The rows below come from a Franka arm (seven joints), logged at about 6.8 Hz.
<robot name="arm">
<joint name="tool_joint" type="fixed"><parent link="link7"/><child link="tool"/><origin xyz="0 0 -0.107" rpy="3.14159 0 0"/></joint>
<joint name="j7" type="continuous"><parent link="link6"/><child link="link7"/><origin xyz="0.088 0 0" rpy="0 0 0"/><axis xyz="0 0 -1"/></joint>
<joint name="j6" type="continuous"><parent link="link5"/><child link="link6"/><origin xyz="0 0 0" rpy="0 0 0"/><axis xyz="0 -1 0"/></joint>
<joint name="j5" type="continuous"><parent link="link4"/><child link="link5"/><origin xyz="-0.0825 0 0.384" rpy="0 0 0"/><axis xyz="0 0 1"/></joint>
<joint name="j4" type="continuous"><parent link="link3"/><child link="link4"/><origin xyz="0.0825 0 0" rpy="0 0 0"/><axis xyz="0 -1 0"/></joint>
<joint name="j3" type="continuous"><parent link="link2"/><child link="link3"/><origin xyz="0 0 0.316" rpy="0 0 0"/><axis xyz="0 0 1"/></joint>
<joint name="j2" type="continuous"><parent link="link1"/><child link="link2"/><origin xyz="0 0 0" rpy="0 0 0"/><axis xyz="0 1 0"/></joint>
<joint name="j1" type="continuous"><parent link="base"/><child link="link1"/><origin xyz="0 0 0.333" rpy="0 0 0"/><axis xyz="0 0 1"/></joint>
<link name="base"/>
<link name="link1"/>
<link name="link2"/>
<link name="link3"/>
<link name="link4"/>
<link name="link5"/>
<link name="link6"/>
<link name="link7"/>
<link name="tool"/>
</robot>
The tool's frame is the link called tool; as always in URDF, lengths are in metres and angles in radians. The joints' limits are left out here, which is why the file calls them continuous.
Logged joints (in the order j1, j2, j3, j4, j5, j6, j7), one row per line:
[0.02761, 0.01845, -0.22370, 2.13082, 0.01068, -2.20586, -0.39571]
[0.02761, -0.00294, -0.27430, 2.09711, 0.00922, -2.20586, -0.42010]
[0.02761, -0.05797, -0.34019, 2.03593, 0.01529, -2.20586, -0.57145]
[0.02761, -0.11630, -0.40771, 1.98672, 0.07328, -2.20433, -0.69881]
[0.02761, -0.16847, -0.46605, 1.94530, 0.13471, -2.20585, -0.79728]
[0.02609, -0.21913, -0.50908, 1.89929, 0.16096, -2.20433, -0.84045]
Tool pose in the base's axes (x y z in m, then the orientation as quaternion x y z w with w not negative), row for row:
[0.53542, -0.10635, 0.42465, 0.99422, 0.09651, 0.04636, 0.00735]
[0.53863, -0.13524, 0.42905, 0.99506, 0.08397, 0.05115, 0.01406]
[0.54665, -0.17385, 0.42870, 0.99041, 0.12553, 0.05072, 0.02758]
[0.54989, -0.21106, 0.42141, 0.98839, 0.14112, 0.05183, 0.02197]
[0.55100, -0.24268, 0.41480, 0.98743, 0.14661, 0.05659, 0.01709]
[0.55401, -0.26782, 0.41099, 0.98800, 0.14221, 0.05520, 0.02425]
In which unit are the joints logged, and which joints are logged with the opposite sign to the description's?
The joints are logged in radians. Opposite sign: j2, j4, j6.
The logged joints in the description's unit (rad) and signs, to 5 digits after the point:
[0.02761, -0.01845, -0.22370, -2.13082, 0.01068, 2.20586, -0.39571]
[0.02761, 0.00294, -0.27430, -2.09711, 0.00922, 2.20586, -0.42010]
[0.02761, 0.05797, -0.34019, -2.03593, 0.01529, 2.20586, -0.57145]
[0.02761, 0.11630, -0.40771, -1.98672, 0.07328, 2.20433, -0.69881]
[0.02761, 0.16847, -0.46605, -1.94530, 0.13471, 2.20585, -0.79728]
[0.02609, 0.21913, -0.50908, -1.89929, 0.16096, 2.20433, -0.84045]

